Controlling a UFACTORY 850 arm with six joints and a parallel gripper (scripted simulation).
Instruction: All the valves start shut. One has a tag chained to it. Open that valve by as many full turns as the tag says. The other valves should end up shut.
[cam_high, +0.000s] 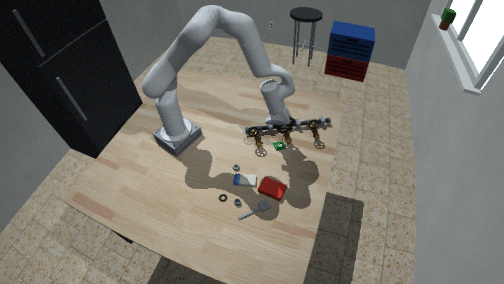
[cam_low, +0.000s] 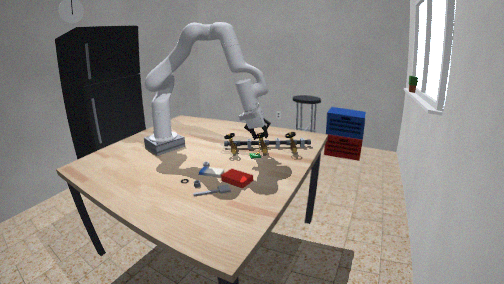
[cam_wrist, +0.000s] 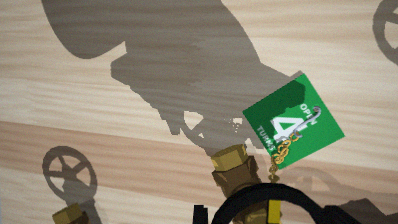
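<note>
The green tag lies 3 cm behind my hand, 5 cm to the right of it and 10 cm below it. From my hand the other things lie so: grey scraper: 6 cm behind, 44 cm to the right, 10 cm below; red box: 1 cm behind, 33 cm to the right, 9 cm below; white block: 15 cm behind, 30 cm to the right, 10 cm below.
</note>
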